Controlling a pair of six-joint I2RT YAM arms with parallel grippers.
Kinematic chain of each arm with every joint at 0, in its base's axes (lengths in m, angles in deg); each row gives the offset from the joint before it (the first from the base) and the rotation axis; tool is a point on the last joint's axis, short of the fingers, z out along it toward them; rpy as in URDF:
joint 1: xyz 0 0 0.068 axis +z
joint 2: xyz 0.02 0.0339 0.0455 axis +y
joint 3: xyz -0.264 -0.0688 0 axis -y
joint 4: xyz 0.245 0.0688 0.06 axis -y
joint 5: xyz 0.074 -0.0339 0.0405 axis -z
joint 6: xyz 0.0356 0 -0.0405 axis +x
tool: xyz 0 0 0 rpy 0 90 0
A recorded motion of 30 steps. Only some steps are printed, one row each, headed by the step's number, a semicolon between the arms.
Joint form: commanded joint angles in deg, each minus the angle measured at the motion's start. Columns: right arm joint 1, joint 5, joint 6, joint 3, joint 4, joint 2; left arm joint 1, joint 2, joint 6, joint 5, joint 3, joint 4.
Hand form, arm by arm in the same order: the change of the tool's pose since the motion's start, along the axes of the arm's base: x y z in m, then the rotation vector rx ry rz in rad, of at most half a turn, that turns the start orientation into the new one. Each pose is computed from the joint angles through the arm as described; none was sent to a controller.
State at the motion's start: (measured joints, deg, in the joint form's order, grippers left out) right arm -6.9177 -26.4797 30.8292 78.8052 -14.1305 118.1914; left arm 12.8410 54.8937 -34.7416 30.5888 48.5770 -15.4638
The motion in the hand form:
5: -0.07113 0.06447 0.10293 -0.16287 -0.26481 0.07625; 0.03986 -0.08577 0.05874 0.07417 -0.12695 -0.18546
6: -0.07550 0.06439 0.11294 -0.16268 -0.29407 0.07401; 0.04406 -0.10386 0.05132 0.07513 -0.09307 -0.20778
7: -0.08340 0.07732 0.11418 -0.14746 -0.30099 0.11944; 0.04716 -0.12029 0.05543 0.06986 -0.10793 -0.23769
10: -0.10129 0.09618 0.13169 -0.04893 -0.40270 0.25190; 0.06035 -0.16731 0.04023 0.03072 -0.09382 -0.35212
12: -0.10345 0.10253 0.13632 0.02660 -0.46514 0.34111; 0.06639 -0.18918 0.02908 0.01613 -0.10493 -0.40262
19: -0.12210 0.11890 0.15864 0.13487 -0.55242 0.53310; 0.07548 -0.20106 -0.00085 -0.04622 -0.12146 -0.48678
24: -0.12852 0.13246 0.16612 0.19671 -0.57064 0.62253; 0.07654 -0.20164 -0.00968 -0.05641 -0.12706 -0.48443
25: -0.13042 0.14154 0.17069 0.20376 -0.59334 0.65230; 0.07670 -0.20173 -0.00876 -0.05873 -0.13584 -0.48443
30: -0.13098 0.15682 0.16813 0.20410 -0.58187 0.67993; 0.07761 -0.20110 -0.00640 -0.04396 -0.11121 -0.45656
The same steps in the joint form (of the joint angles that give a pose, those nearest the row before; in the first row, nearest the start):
5: 9.71 9.95 -2.44 -12.17 1.47 -25.34; -22.78 10.30 0.11 -12.76 15.63 2.04
6: 9.73 9.96 -2.44 -12.18 1.47 -27.03; -26.78 12.06 -0.76 -15.44 15.67 2.02
7: 11.82 9.17 -2.44 -13.49 1.48 -28.53; -30.12 13.73 -1.29 -16.95 17.24 3.06
10: 14.56 1.92 -2.44 -15.95 4.80 -33.10; -37.88 19.89 -3.66 -17.49 17.86 8.59
12: 15.09 -4.34 -2.44 -16.84 8.59 -33.64; -40.95 23.06 -4.19 -17.49 17.35 13.16
19: 17.55 -14.48 -3.85 -16.84 9.12 -37.32; -41.49 26.40 -6.04 -12.48 12.24 23.91
24: 19.83 -18.50 -3.23 -16.32 9.65 -37.86; -41.49 26.93 -6.57 -12.48 10.40 26.89
25: 21.49 -18.52 -3.23 -15.79 10.52 -37.86; -41.49 26.93 -6.57 -12.48 10.40 27.41
30: 24.23 -17.20 -3.23 -15.26 10.53 -36.81; -41.49 26.93 -6.57 -14.14 11.62 24.61

